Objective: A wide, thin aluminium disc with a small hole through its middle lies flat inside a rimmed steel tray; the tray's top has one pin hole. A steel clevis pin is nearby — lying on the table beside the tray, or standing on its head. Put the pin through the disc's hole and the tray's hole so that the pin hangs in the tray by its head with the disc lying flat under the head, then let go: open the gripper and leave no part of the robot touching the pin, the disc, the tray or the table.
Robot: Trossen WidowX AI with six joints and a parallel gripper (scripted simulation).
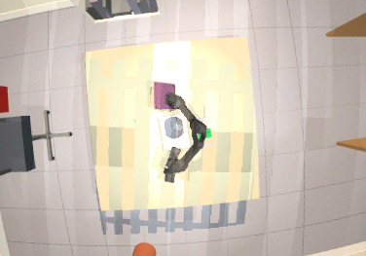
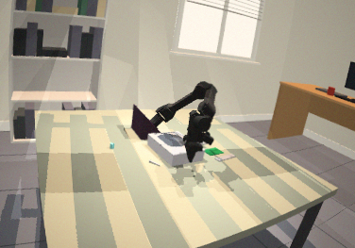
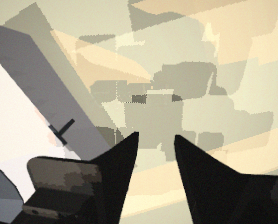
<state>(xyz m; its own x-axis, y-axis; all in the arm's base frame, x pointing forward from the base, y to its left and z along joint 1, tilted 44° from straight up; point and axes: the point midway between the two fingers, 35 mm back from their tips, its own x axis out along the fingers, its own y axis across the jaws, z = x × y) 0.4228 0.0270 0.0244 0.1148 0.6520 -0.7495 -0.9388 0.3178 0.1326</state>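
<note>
Right now my gripper tip is 13 cm to the left of the steel clevis pin, 9 cm past it and 5 cm above it. Round my gripper tip: green flat square 24 cm to the left, 18 cm behind, 5 cm below; rimmed tray 20 cm behind, 1 cm to the left, 1 cm below; grey aluminium disc 23 cm behind, 1 cm to the left.
</note>
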